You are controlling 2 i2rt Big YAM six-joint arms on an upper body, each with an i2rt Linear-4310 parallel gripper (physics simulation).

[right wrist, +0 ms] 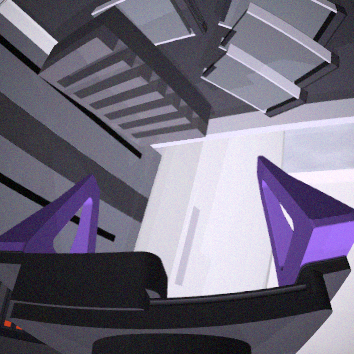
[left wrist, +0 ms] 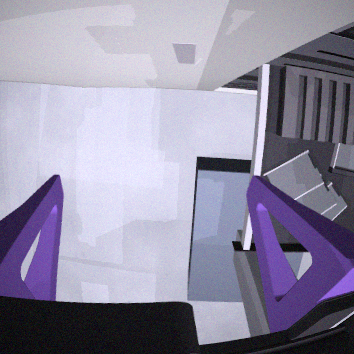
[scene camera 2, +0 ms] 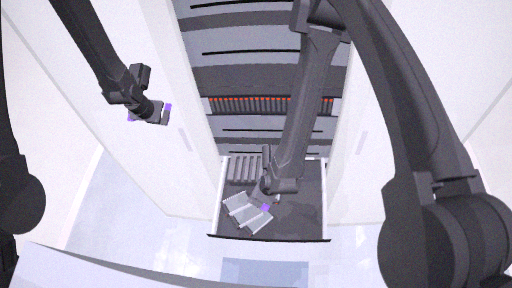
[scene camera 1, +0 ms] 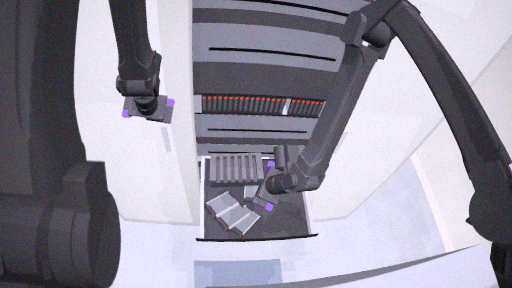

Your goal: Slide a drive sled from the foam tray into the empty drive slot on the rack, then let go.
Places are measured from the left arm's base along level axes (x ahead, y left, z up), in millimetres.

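Where they show: left gripper, fingertip midpoint: (left wrist: 157,183) (scene camera 2: 155,118) (scene camera 1: 149,114); right gripper, fingertip midpoint: (right wrist: 173,172) (scene camera 1: 261,187).
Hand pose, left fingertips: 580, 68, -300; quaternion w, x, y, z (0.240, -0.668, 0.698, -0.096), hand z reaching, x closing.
Observation:
After its pixels a point has its place, as x, y, z.
Three grey drive sleds (scene camera 1: 222,202) {493, -159, -703} (scene camera 2: 237,204) {477, -161, -699} (right wrist: 290,40) {415, -217, -696} lie fanned and overlapping in the dark-lined pull-out tray (scene camera 1: 257,239) {333, -286, -703} (scene camera 2: 270,238) {347, -301, -727}. Another sled (scene camera 1: 250,191) {547, -276, -711} (left wrist: 345,156) {543, -277, -711} (right wrist: 150,20) {554, -288, -711} lies apart near the slotted block, partly hidden by the right gripper in scene camera 1. The rack's drive row (scene camera 1: 245,105) {703, -230, -378} (scene camera 2: 250,106) {704, -224, -384} has orange-tipped drives and a pale empty slot (scene camera 1: 285,106), which the right arm hides in scene camera 2. My right gripper (scene camera 1: 270,185) {463, -282, -509} (right wrist: 173,172) {463, -282, -509} is open and empty above the tray. My left gripper (scene camera 1: 148,107) {580, 68, -300} (scene camera 2: 149,112) {580, 68, -300} (left wrist: 157,183) {580, 68, -300} is open and empty, left of the rack.
A grey slotted block (scene camera 1: 236,170) {618, -218, -660} (scene camera 2: 244,168) {640, -173, -685} (left wrist: 317,105) {638, -180, -678} (right wrist: 127,95) {626, -225, -666} stands in the tray's back left. White panels (scene camera 1: 177,150) {684, 28, -623} (scene camera 2: 192,115) {684, -9, -404} flank the rack. A blue-grey panel (scene camera 1: 237,272) {280, -246, -1299} (scene camera 2: 265,272) {278, -256, -1299} (left wrist: 220,235) {74, -108, -1299} lies in front of the tray. The right arm crosses the rack front.

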